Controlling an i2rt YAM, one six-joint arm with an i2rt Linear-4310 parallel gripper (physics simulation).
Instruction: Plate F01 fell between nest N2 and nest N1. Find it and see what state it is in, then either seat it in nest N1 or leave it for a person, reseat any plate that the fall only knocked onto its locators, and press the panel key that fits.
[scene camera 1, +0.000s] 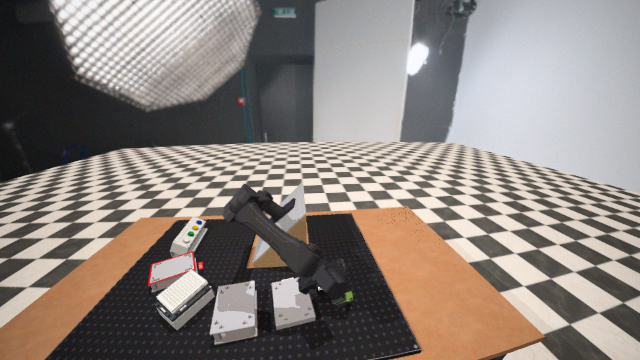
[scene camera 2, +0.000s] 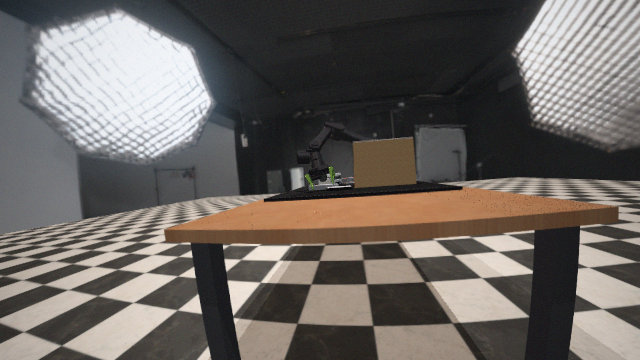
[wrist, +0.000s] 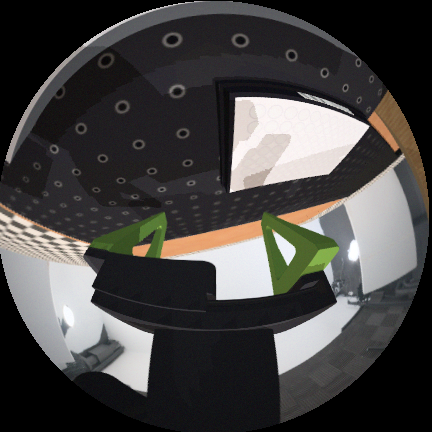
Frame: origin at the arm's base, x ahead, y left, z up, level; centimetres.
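Seen in the pictures: gripper, fingertip midpoint: (scene camera 2: 323, 186) (wrist: 213, 217); arm's base, link origin: (scene camera 1: 280, 214) (scene camera 2: 384, 160).
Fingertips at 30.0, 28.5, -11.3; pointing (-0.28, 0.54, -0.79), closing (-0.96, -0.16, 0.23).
Offsets run from my fingertips to a thing's top centre, as dx, dy, dz. "spot": to the spot under its first point. Level surfaces: height alone.
A white-faced plate with a black skirt and a pale label strip {-6.0, -7.9, -1.0} (wrist: 295, 140) lies on the black mat in the wrist view; faint rings show on its face. The label is unreadable. The arm hides most of it in scene camera 1. My gripper (scene camera 1: 345, 281) (scene camera 2: 321, 185) (wrist: 213, 217) is open and low over the mat beside this plate, with nothing between its fingers. Two grey nests, one {+10.4, -36.0, +4.1} (scene camera 1: 234, 310) in the middle and one {+4.9, -19.2, +0.9} (scene camera 1: 293, 305) to its right, carry no plate. A white welled plate {+8.2, -54.2, +6.4} (scene camera 1: 183, 291) sits on another nest {spot: +13.5, -50.7, +0.4} (scene camera 1: 187, 314) at the left. Nest labels are not readable.
A red-edged tray {-4.0, -67.8, +2.2} (scene camera 1: 172, 269) stands behind the welled plate. The key panel {-24.4, -73.4, +6.0} (scene camera 1: 188, 236) with blue, yellow and green keys is at the back left. An upright board (scene camera 1: 296, 227) (scene camera 2: 384, 162) stands behind the arm. The black mat {dz -2.4} (scene camera 1: 370, 320) lies on the wooden table {dz -3.7} (scene camera 1: 450, 295) (scene camera 2: 400, 212).
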